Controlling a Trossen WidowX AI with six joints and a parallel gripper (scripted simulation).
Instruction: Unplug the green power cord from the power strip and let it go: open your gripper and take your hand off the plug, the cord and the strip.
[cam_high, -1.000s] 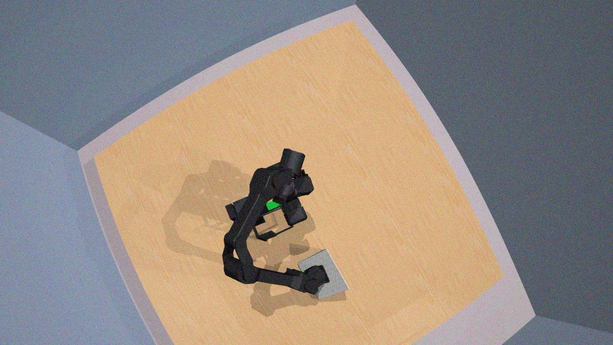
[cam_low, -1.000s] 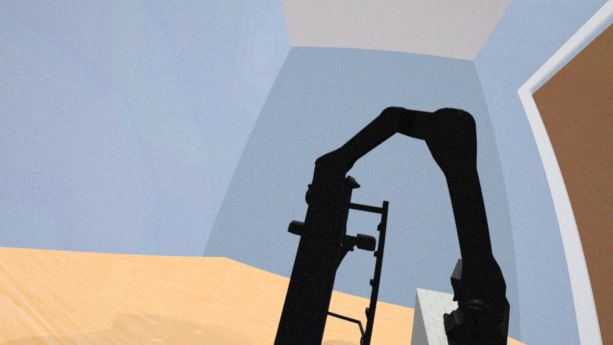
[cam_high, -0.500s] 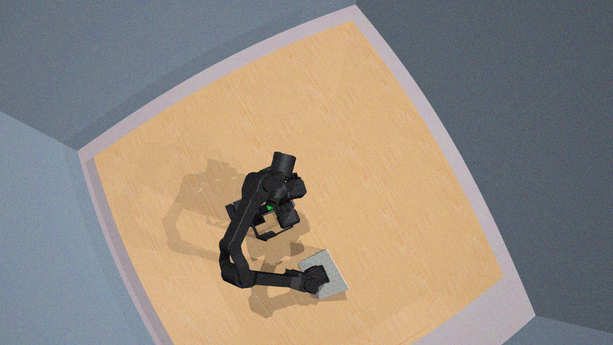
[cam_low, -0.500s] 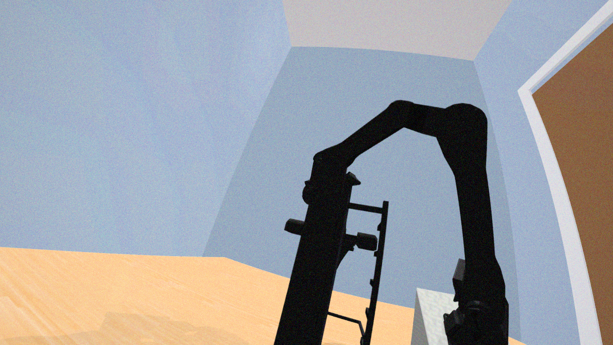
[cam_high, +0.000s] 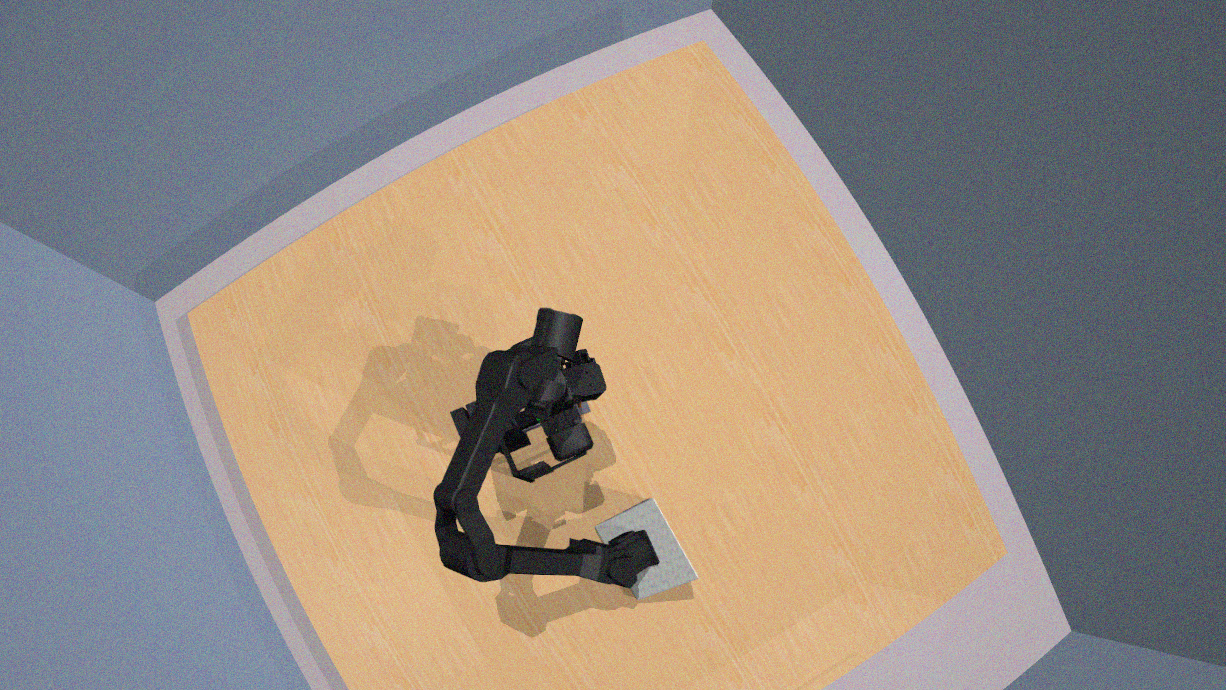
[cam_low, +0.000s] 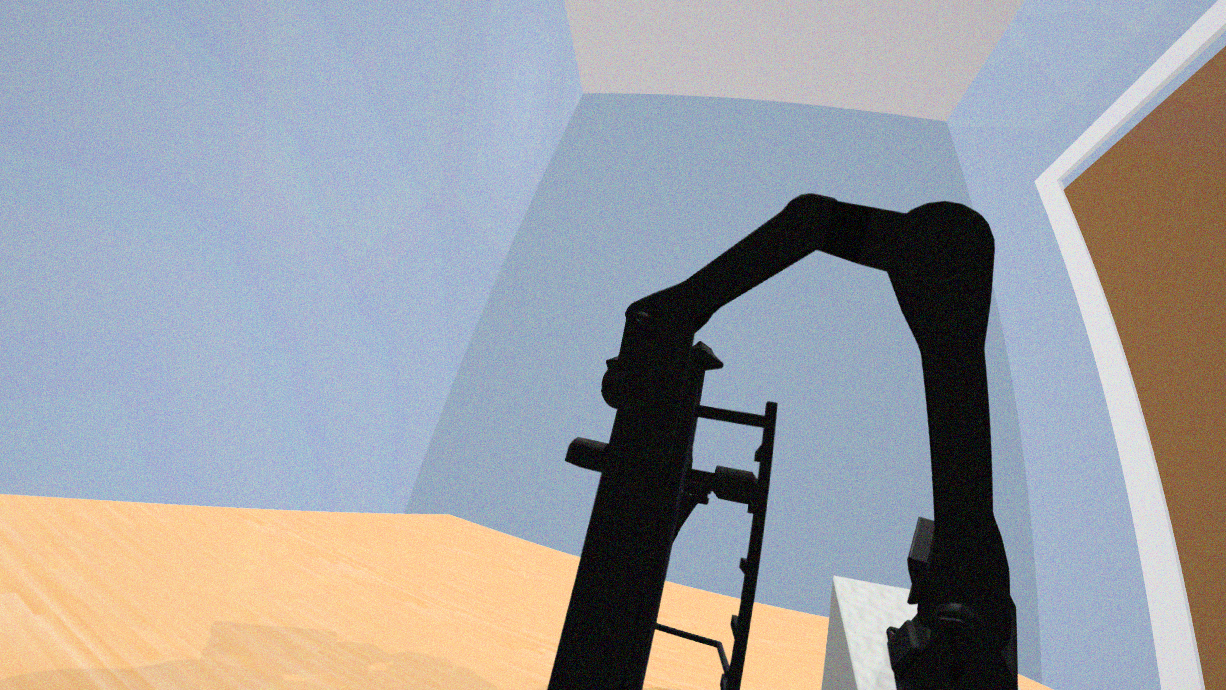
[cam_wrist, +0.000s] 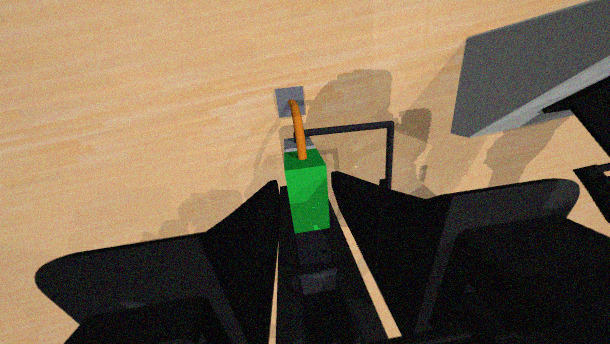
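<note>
My gripper tip is now 30 mm to the right of the green plug and 10 mm above it. Round my gripper tip: grey block: 40 mm to the right, 120 mm below.
</note>
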